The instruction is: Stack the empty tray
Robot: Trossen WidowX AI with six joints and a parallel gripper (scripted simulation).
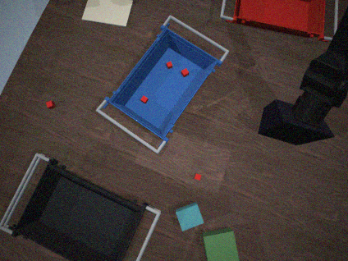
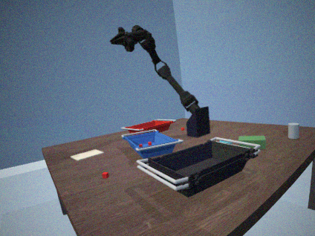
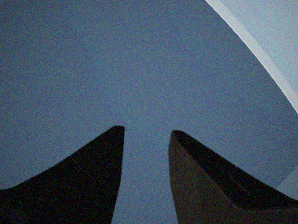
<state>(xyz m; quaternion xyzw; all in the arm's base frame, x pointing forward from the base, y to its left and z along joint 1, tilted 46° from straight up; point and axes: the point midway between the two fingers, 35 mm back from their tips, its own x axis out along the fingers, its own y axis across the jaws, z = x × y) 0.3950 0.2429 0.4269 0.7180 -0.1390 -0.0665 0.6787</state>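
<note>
My gripper tip is now 560 mm above the red block, 200 mm to the right of it and 40 mm past it. The rest, counted from my gripper tip: cyan block: 550 mm below, 470 mm to the left, 270 mm behind; then cream sheet: 570 mm below, 190 mm ahead, 50 mm to the right; then red tray: 530 mm below, 330 mm behind, 230 mm to the right.
</note>
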